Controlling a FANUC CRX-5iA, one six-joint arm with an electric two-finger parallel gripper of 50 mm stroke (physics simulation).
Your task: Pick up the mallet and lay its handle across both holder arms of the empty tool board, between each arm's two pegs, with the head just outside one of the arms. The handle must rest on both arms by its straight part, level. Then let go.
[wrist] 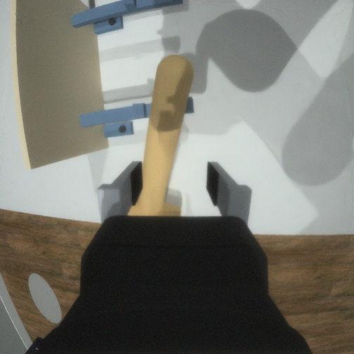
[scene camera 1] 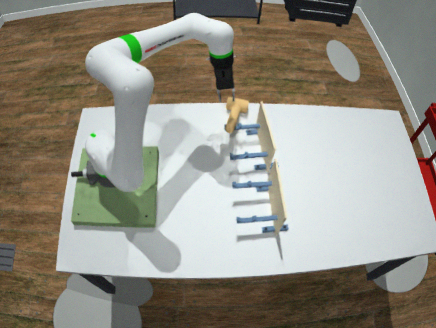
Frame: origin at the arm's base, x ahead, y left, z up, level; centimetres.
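Seen in the pictures: gripper, fingertip midpoint: [scene camera 1: 226, 100].
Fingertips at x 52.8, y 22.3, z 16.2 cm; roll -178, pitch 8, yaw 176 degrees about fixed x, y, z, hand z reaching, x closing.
Observation:
Pixels of each thing's middle, then the offset from my fingertips to it. Level surfaces: height alone.
- tan mallet, body centre: [scene camera 1: 234, 115] dy +1.3, dx +4.2, dz -12.6 cm
- far tool board, body centre: [scene camera 1: 252, 138] dy -13.5, dx +10.2, dz -10.6 cm
- white table, its level: dz -20.2 cm
The tan mallet [scene camera 1: 232, 120] [wrist: 162, 142] is at the far edge of the table, its head towards that edge. Its handle crosses over the farthest blue holder arm [scene camera 1: 252, 126] [wrist: 117, 115] of the far tool board [scene camera 1: 267, 131] [wrist: 60, 90]; whether it touches the arm is unclear. That board's second arm [scene camera 1: 248, 156] [wrist: 150, 6] has nothing on it. The near tool board [scene camera 1: 278, 195] has two bare arms, one [scene camera 1: 252, 185] beside the other [scene camera 1: 256, 219]. My gripper [scene camera 1: 226, 96] [wrist: 174, 174] is open above the mallet near its head. In the wrist view the handle shows between the fingers, closer to the left one.
The arm's green base plate [scene camera 1: 150, 210] stands on the left of the white table [scene camera 1: 340, 175]. Both boards stand upright in a row right of the mallet. A red chair [scene camera 1: 429, 175] is beyond the table's right edge. Arm shadows fall across the table.

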